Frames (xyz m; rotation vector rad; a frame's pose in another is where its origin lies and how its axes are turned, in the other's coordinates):
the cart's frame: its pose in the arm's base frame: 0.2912 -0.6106 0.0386 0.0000 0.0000 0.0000
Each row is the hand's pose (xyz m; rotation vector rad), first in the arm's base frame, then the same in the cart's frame.
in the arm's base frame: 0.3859 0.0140 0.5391 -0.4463 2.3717 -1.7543
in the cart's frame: 0.0947 0.6246 0.5005 -0.4463 2.3717 -1.7543
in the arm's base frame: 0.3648 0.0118 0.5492 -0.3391 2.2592 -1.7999
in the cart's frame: 0.0736 0.6224 0.5106 -0.3391 2.2592 -1.7999
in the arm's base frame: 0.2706 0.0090 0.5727 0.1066 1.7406 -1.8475
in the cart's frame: -0.0206 0.6196 0.5341 0.1066 1.7406 -1.8475
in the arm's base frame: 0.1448 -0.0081 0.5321 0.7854 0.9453 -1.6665
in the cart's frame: -0.1464 0.6025 0.4935 0.7854 0.9453 -1.6665
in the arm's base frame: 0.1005 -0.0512 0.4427 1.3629 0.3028 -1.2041
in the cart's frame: -0.1907 0.5594 0.4041 1.3629 0.3028 -1.2041
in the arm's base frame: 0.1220 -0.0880 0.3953 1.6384 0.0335 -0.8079
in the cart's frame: -0.1692 0.5226 0.3567 1.6384 0.0335 -0.8079
